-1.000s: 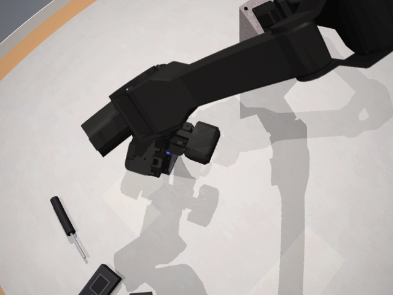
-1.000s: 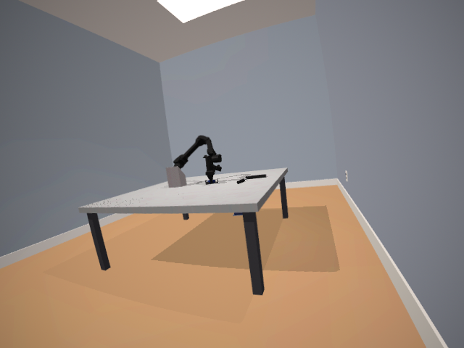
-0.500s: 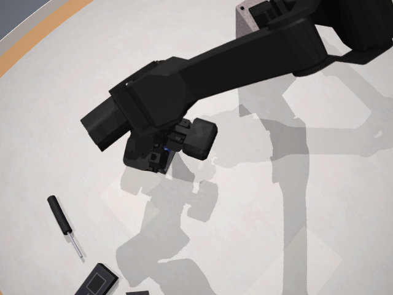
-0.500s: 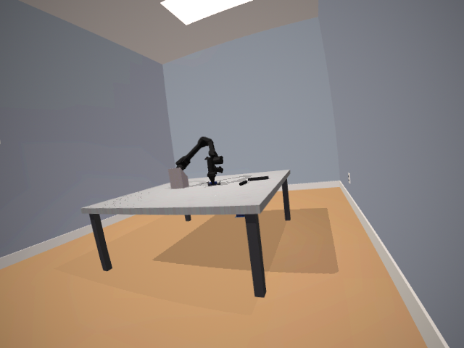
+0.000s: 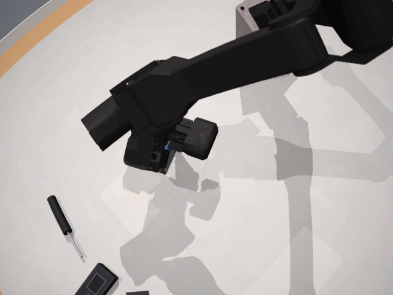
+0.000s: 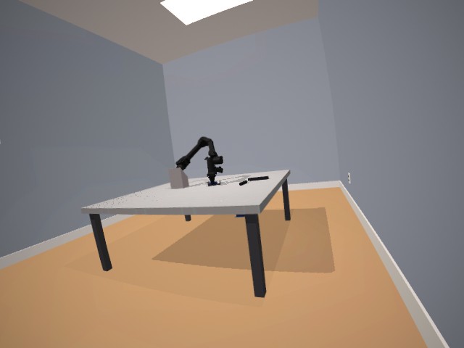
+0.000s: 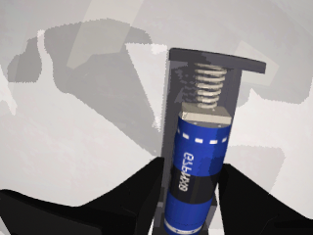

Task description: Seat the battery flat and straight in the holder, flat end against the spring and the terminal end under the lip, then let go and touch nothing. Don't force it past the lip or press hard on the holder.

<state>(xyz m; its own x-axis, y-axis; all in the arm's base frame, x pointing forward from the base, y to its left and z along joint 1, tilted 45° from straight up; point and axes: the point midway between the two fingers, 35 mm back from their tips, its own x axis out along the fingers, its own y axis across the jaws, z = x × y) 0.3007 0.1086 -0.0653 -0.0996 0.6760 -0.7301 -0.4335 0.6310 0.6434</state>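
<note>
Right now the battery is 1 cm above my gripper tip. Also, from my gripper tip: remote battery door 25 cm ahead, 20 cm to the left, 1 cm below; then black-handled screwdriver 28 cm ahead, 1 cm to the right; then dark remote control 33 cm ahead, 13 cm to the left, 1 cm above.
</note>
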